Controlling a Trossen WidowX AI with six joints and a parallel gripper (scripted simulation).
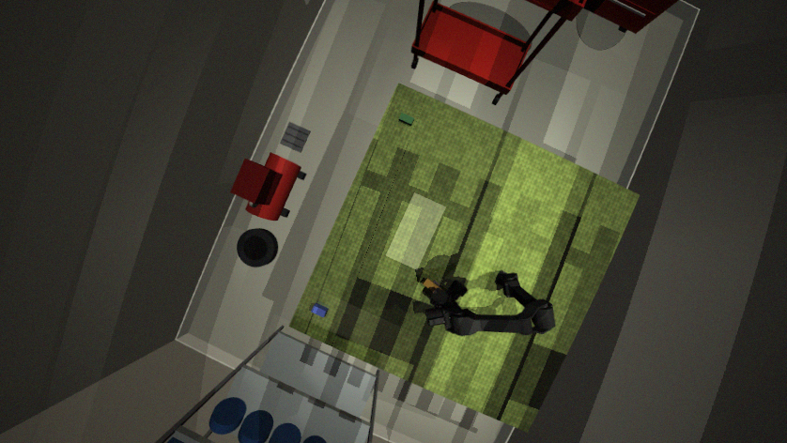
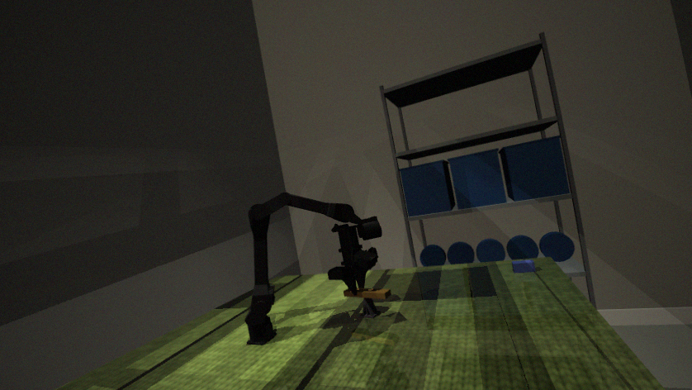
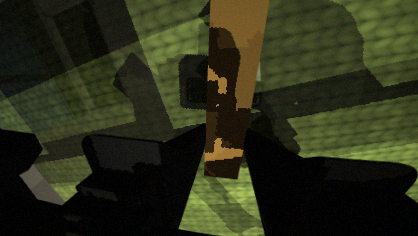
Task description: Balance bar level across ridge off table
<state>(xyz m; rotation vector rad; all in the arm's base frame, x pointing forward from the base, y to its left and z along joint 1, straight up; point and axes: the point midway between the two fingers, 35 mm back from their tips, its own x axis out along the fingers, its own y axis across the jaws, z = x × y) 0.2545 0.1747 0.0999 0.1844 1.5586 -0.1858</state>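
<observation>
Now: gripper tip 3 cm short of the bar and 1 cm to the left of it. Round my gripper tip: green block: 67 cm to the right, 49 cm ahead, 6 cm below; small blue block: 49 cm ahead, 33 cm to the left, 5 cm below.
</observation>
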